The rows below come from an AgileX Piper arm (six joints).
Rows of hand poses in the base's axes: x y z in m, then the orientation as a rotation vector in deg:
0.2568, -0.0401, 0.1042, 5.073, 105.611, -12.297
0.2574, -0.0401, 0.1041, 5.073, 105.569, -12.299
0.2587, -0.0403, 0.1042, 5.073, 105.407, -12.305
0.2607, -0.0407, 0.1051, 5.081, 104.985, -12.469
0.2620, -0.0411, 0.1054, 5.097, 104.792, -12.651
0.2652, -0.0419, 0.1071, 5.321, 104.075, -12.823
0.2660, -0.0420, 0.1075, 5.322, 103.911, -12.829
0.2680, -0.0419, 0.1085, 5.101, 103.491, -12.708
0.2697, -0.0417, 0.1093, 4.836, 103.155, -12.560
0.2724, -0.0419, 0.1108, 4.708, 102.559, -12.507
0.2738, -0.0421, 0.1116, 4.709, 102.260, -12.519
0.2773, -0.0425, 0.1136, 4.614, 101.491, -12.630
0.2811, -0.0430, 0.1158, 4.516, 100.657, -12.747
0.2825, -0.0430, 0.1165, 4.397, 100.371, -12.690
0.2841, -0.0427, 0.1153, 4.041, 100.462, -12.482
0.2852, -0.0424, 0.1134, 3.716, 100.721, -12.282
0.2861, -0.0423, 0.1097, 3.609, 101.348, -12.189
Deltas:
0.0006, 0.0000, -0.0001, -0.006, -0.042, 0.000
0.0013, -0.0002, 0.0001, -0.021, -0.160, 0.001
0.0020, -0.0004, 0.0009, -0.151, -0.405, -0.082
0.0013, -0.0004, 0.0003, -0.136, -0.176, -0.103
0.0032, -0.0008, 0.0017, -0.075, -0.709, -0.228
0.0008, -0.0001, 0.0004, -0.021, -0.162, 0.000
0.0020, 0.0001, 0.0010, -0.080, -0.414, 0.225
0.0017, 0.0002, 0.0008, -0.077, -0.330, 0.268
0.0027, -0.0002, 0.0015, -0.095, -0.588, 0.130
0.0014, -0.0002, 0.0008, -0.038, -0.296, 0.000
0.0035, -0.0004, 0.0020, -0.206, -0.747, 0.022
0.0038, -0.0005, 0.0022, -0.219, -0.811, 0.022
0.0014, 0.0000, 0.0007, -0.058, -0.281, 0.119
0.0016, 0.0003, -0.0012, -0.049, 0.096, 0.354
0.0011, 0.0003, -0.0019, -0.021, 0.262, 0.324
0.0009, 0.0001, -0.0037, 0.065, 0.622, 0.106

